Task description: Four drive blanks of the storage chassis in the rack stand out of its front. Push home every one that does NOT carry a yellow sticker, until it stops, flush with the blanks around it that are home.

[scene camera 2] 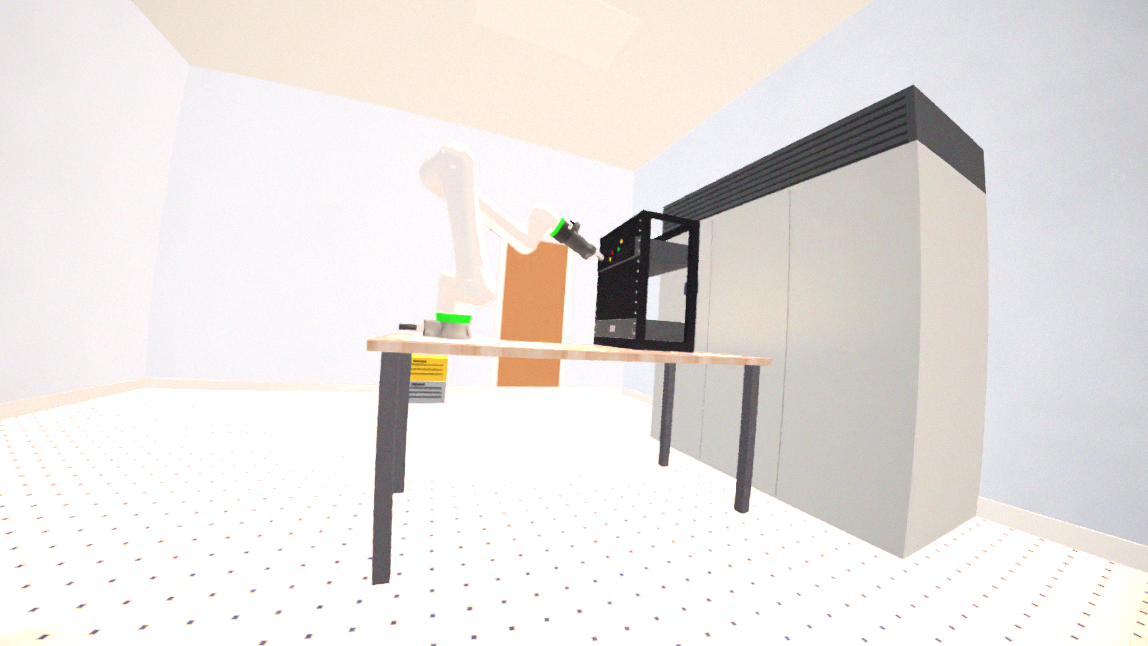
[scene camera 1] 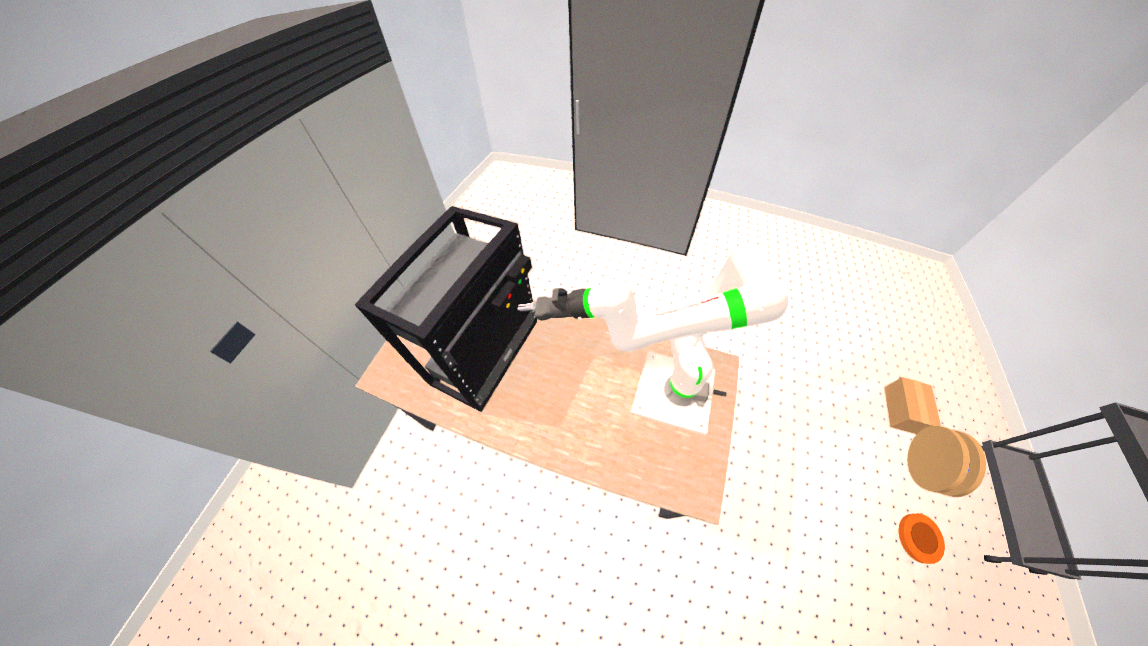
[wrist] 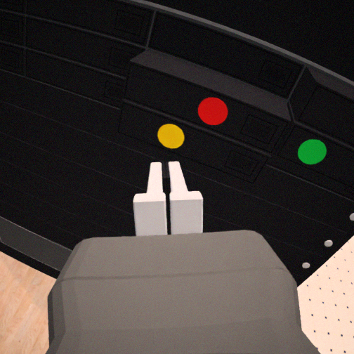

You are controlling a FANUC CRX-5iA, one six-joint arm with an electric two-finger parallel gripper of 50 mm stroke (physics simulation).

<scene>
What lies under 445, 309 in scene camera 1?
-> A black rack.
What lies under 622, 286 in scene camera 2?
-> A black rack.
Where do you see a black rack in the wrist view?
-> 82, 152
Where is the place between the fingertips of the gripper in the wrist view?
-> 165, 179
</scene>
